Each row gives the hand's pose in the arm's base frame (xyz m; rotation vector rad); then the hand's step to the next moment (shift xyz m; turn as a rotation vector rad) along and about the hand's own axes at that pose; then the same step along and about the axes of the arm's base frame.
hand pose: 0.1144 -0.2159 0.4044 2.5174 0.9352 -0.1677
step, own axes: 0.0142 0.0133 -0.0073 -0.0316 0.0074 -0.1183
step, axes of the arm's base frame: 0.0191 0.0027 0.0077 -0.0241 0.0295 0.1166
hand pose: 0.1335 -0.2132 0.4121 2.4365 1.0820 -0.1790
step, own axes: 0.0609 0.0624 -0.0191 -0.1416 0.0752 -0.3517
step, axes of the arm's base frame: 0.0857 0.0133 0.0212 -0.0655 0.0248 0.3801
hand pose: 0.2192 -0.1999 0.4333 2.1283 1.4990 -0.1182
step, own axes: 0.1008 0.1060 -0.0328 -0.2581 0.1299 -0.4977
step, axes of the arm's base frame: 0.1261 0.0751 0.0306 -0.0936 -0.0197 0.5675
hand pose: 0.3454 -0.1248 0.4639 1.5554 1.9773 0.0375
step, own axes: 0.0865 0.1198 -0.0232 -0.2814 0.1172 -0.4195
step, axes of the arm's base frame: 0.0830 0.1216 0.0263 -0.0646 -0.0710 0.5096
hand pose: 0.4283 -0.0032 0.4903 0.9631 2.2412 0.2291
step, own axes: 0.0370 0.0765 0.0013 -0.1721 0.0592 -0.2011
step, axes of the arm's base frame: 0.0266 0.0800 0.0106 -0.0107 -0.0578 0.2648
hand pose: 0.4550 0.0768 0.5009 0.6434 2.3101 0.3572
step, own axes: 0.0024 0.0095 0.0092 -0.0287 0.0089 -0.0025
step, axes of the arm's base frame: 0.0082 0.0099 -0.0039 0.0194 -0.0082 0.0215
